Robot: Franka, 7 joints.
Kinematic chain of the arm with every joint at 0, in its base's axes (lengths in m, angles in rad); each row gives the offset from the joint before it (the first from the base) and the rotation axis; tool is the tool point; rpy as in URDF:
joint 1: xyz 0 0 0.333 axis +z
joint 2: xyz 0 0 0 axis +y
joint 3: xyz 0 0 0.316 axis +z
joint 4: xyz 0.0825 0 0 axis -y
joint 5: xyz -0.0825 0 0.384 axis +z
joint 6: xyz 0 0 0 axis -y
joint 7: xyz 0.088 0 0 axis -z
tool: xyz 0 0 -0.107 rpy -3.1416 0 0
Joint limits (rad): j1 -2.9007..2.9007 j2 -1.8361..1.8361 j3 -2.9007..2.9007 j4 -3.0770..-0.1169 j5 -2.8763..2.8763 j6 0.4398..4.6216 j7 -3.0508..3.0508
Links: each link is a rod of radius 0.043 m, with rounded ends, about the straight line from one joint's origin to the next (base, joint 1, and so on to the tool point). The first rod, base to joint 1, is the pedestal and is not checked.
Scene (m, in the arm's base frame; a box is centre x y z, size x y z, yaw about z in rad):
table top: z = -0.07
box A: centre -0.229 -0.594 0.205 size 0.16 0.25 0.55 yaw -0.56
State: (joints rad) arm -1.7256 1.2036 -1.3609 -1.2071 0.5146 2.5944 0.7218
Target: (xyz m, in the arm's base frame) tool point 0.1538 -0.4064 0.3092
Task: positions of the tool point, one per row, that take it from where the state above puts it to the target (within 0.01 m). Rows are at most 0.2 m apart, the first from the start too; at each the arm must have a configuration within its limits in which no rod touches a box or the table.
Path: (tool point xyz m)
1: -0.5580 -0.5433 0.5685
2: -0.4905 -0.5440 0.6999
3: -0.4127 -0.4984 0.8301
4: -0.3321 -0.4071 0.9417
5: -0.2560 -0.2794 1.0197
6: -0.2916 -0.3709 0.9768
7: -0.2950 -0.4681 0.9031
8: -0.2606 -0.5535 0.8042
9: -0.1913 -0.6097 0.6897
10: -0.0984 -0.6236 0.5717
11: 0.0014 -0.5900 0.4625
12: 0.0902 -0.5134 0.3725
13: 0.1538 -0.4064 0.3092

